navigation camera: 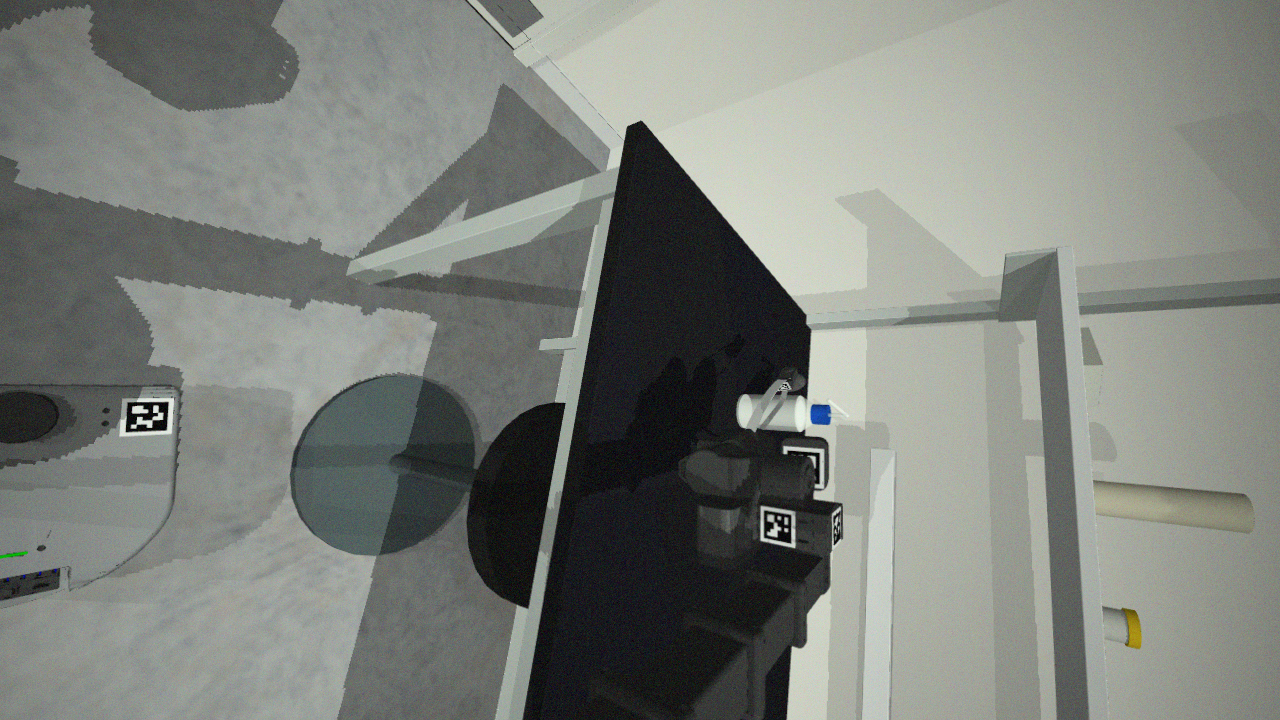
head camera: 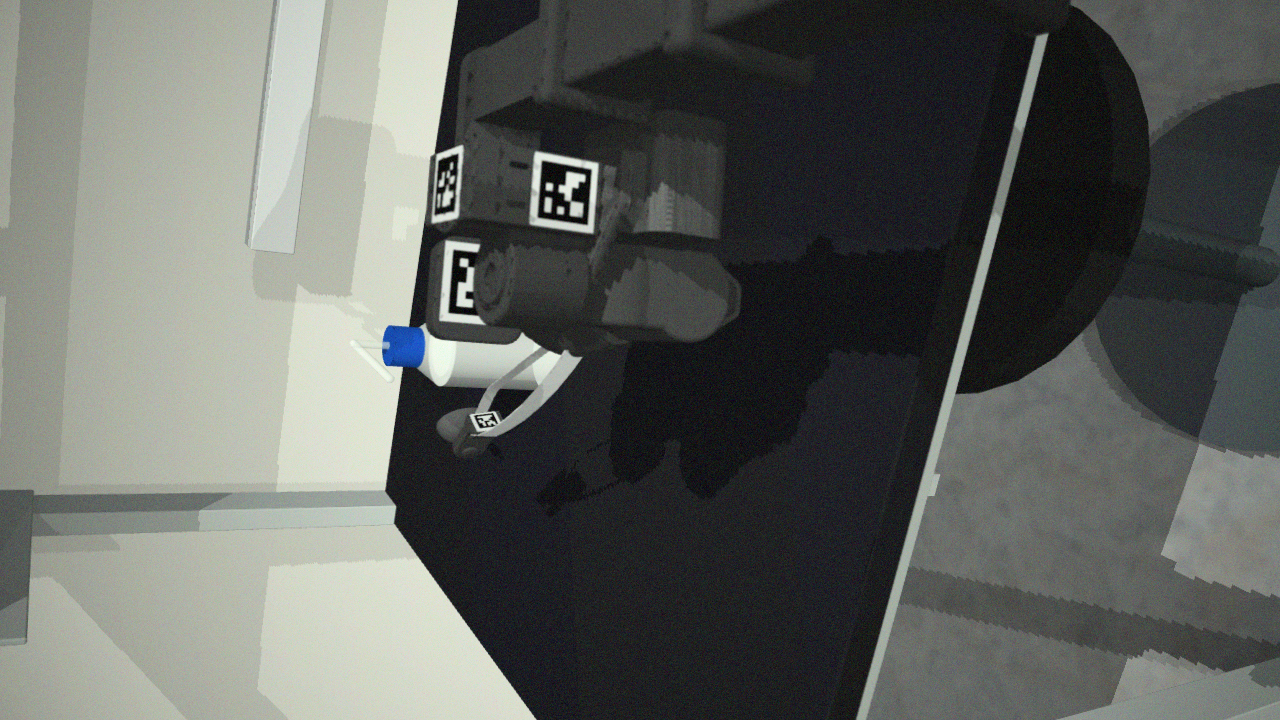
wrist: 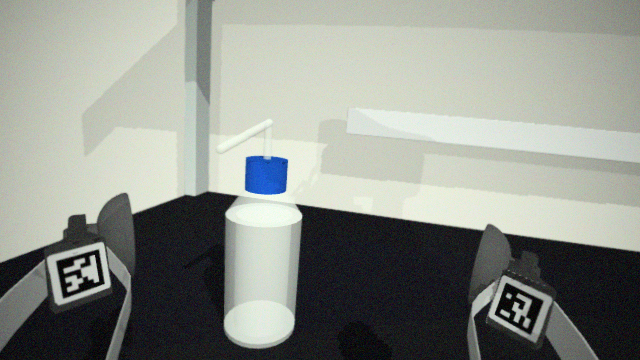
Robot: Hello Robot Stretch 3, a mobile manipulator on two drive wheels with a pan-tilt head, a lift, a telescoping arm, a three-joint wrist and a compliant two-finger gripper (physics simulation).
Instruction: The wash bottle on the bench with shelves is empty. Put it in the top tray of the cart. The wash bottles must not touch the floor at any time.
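Places are measured from the robot's base along level axes (x ahead, y left, z up), in centimetres.
Where they show: gripper, fingertip midpoint: (wrist: 307,237); robot's base at its link origin: (navigation camera: 19,413).
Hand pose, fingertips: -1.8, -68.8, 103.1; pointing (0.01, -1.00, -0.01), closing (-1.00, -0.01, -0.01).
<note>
Things, the pixels of their top centre, and the offset from my fingertips, as dx, dy, dz. Level surfaces: height alone.
- wash bottle at its top centre: (wrist: 260,118) (head camera: 352,350) (navigation camera: 847,412) +4.1, -7.6, +5.7
- black bench top at its surface level: dz -11.7
- yellow-capped container at its top centre: (navigation camera: 1136,629) -25.7, -26.5, +40.0
- beige cylinder at its top centre: (navigation camera: 1245,513) -8.5, -30.6, +51.8
The wash bottle (head camera: 487,361) (navigation camera: 775,411) (wrist: 261,270) is white and translucent with a blue cap and a bent spout. It stands upright near the back of the black bench top (head camera: 716,573) (navigation camera: 680,268) (wrist: 410,280). My gripper (wrist: 307,237) is open, its fingers wide apart. In the wrist view the bottle shows between the two fingers, left of the middle, with a gap on both sides and a wider one on the right. In the head view one finger shows beside the bottle; the other is hidden behind the wrist. The cart does not show in these views.
A pale shelf upright (navigation camera: 1065,483) and a light rail (head camera: 286,125) (navigation camera: 879,573) (wrist: 490,132) are behind the bench. A yellow-capped container (navigation camera: 1123,626) and a beige cylinder (navigation camera: 1172,505) show beyond the upright. A round stool (navigation camera: 384,465) stands by the bench front. My base (navigation camera: 89,483) is on the floor.
</note>
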